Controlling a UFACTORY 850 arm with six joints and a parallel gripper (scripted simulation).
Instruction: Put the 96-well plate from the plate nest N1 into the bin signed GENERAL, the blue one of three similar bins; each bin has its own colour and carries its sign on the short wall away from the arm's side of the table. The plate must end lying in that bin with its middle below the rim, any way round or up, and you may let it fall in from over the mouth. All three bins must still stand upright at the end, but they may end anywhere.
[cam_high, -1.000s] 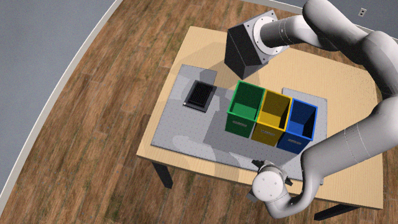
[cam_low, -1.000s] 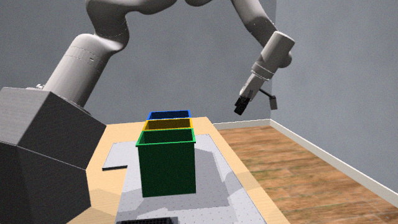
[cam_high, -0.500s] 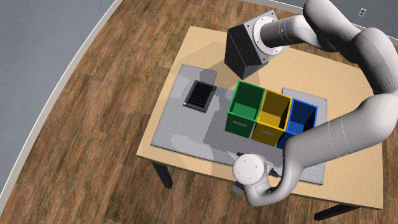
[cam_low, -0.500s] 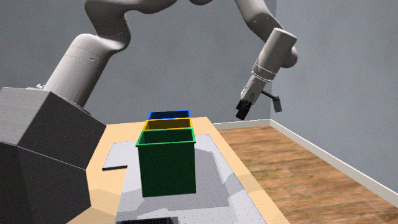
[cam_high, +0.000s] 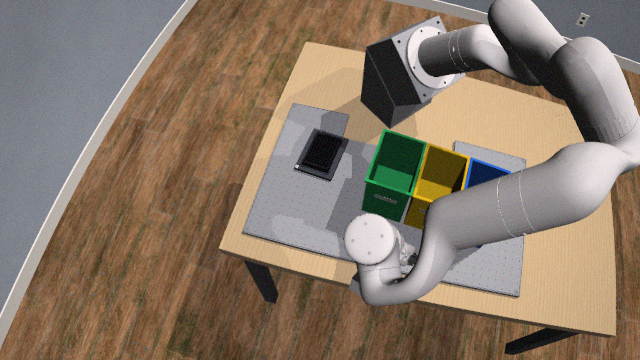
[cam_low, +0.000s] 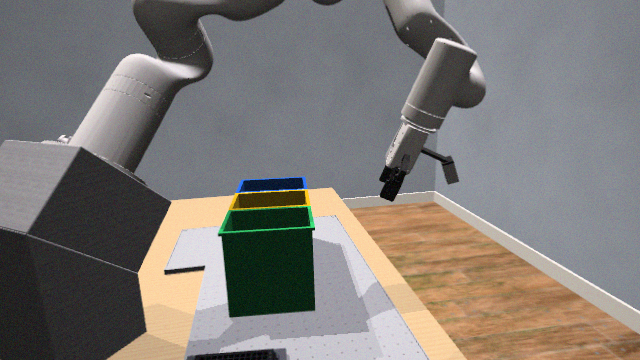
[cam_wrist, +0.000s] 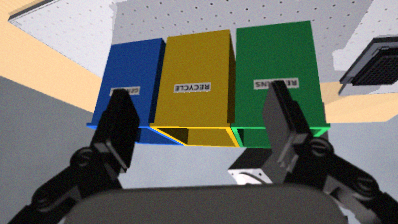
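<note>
Now: the black 96-well plate 340 mm behind my hand, 270 mm to the right of it and 200 mm below it. Round my hand: yellow bin (250 mm behind, 130 mm below, 90 mm to the left); blue bin (240 mm behind, 220 mm to the left, 130 mm below); green bin (270 mm behind, 130 mm below, 40 mm to the right).
</note>
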